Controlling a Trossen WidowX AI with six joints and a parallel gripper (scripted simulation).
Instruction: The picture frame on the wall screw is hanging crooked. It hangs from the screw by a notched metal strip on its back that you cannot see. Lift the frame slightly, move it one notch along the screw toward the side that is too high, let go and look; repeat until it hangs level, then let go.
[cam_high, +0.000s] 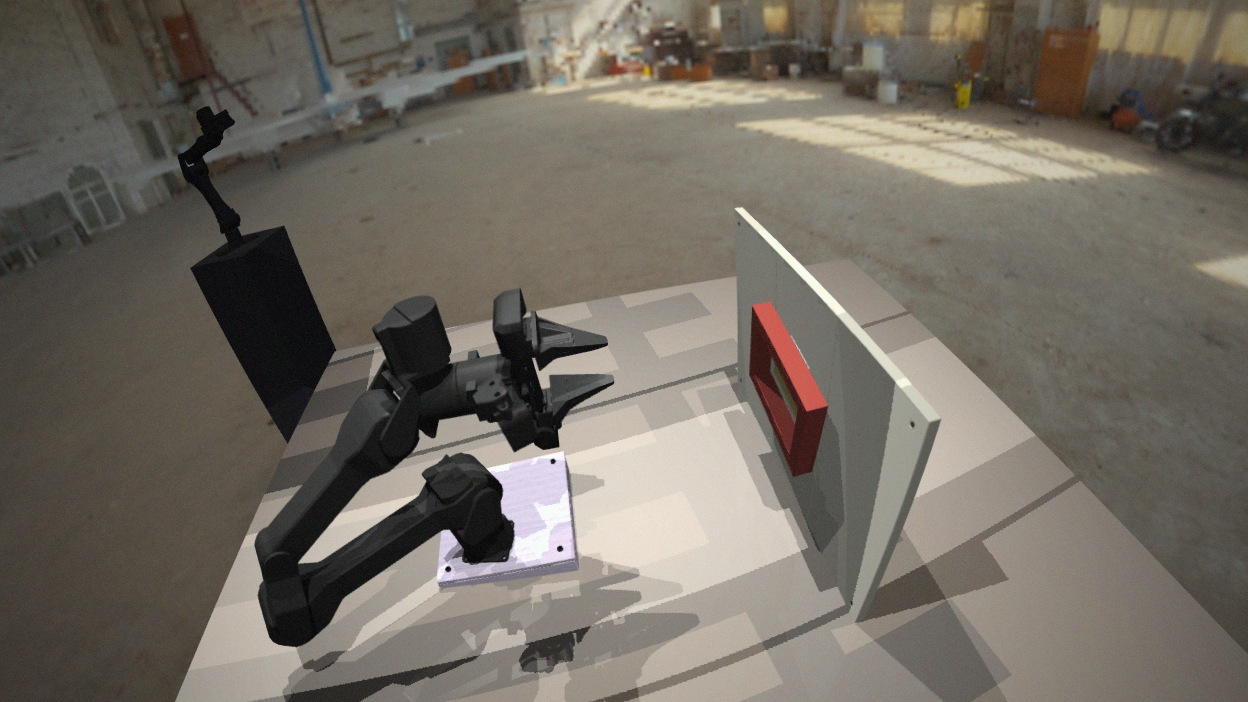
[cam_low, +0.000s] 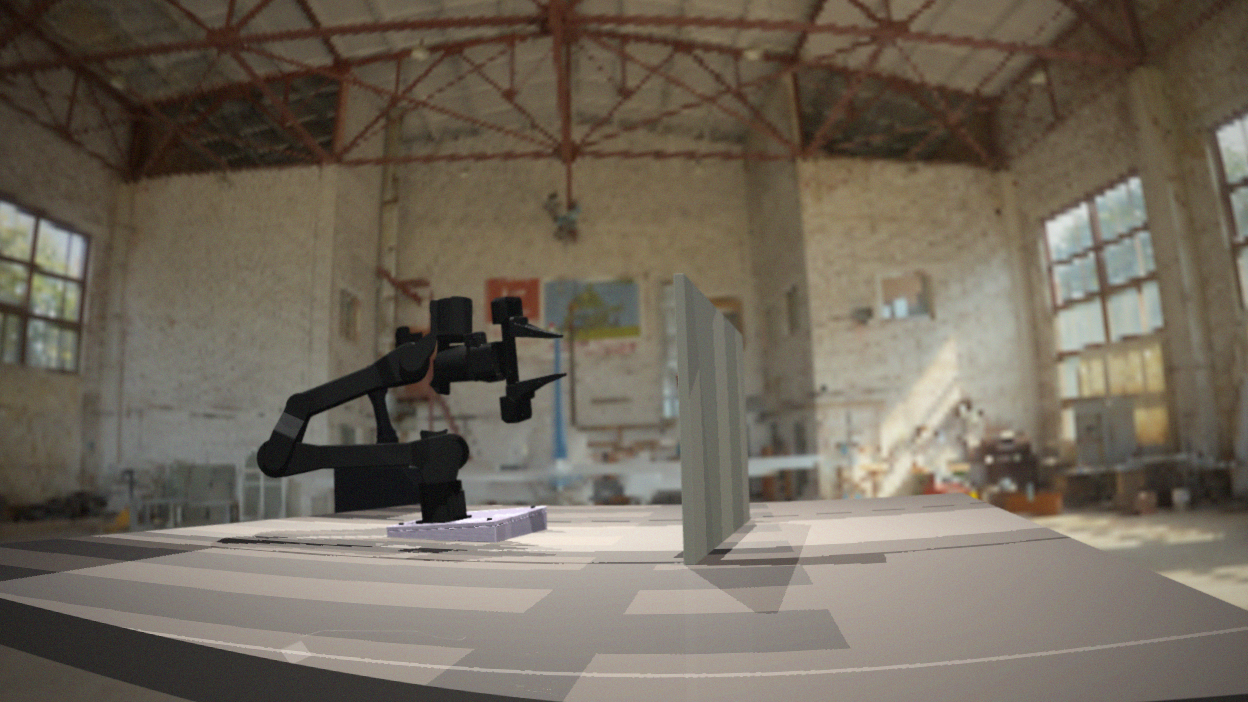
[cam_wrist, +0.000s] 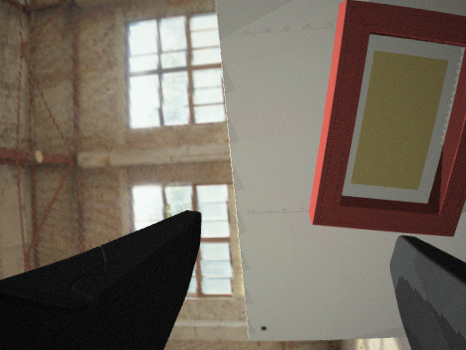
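The red picture frame is 20 cm ahead of my gripper tip, 5 cm to the left of it and 9 cm below it. Also, from my gripper tip: wall panel 21 cm ahead, 5 cm to the left, 11 cm below.
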